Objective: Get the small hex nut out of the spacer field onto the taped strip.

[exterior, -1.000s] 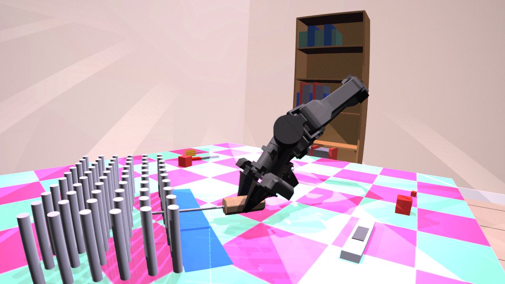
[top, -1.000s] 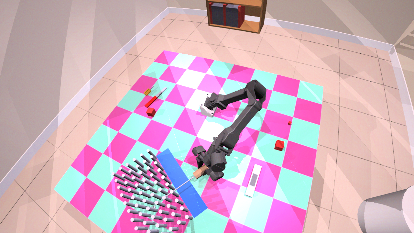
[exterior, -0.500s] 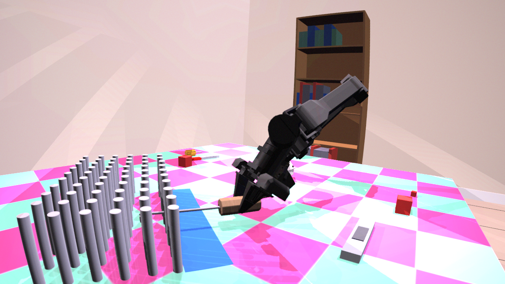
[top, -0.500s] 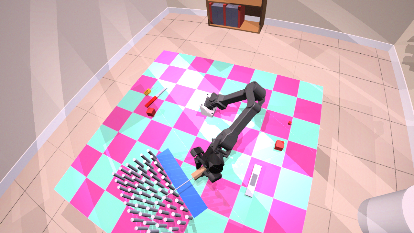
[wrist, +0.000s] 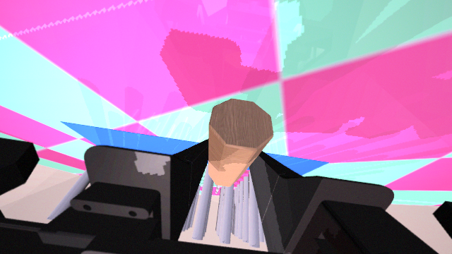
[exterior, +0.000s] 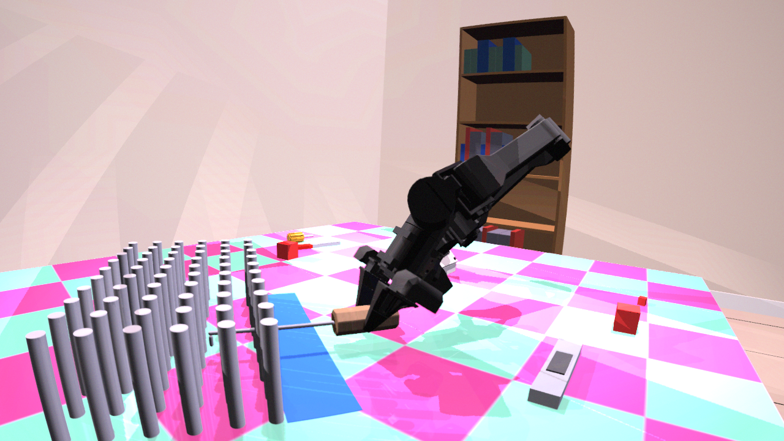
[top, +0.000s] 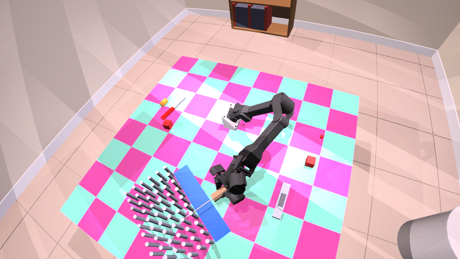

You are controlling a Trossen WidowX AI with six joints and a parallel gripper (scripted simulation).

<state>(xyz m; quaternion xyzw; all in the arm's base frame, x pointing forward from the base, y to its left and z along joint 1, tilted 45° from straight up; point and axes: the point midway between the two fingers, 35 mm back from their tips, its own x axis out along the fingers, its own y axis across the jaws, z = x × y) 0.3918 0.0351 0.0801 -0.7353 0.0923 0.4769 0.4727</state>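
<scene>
The blue taped strip is 9 cm to the right of my gripper tip, 5 cm ahead of it and 3 cm below it. Round my gripper tip: tiny red block: 43 cm behind, 41 cm to the left, 2 cm below; then wooden-handled tool: 8 cm ahead, 6 cm to the right; then grey-white block: 27 cm to the left, 5 cm behind, 1 cm below.
</scene>
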